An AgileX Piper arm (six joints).
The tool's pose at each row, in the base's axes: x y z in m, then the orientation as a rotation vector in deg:
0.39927, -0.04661, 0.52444, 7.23, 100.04, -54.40
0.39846, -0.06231, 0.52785, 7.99, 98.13, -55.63
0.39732, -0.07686, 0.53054, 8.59, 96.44, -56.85
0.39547, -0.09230, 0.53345, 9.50, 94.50, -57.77
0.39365, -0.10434, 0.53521, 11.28, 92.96, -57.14
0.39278, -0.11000, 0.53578, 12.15, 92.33, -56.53
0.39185, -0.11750, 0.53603, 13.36, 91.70, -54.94
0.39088, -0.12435, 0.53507, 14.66, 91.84, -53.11
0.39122, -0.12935, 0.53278, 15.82, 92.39, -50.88
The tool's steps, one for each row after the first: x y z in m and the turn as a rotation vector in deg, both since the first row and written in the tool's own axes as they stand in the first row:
0.00306, -0.01281, 0.00924, 1.73, -1.16, 0.26
0.00644, -0.02463, 0.01754, 3.31, -2.17, 0.35
0.01025, -0.03754, 0.02587, 4.95, -3.33, 0.87
0.01379, -0.04753, 0.03212, 5.88, -4.10, 2.72
0.01568, -0.05209, 0.03507, 6.10, -4.42, 3.78
0.01852, -0.05776, 0.03919, 5.86, -4.79, 5.63
0.02217, -0.06236, 0.04297, 5.26, -4.49, 7.47
0.02575, -0.06435, 0.04666, 4.19, -3.93, 9.35

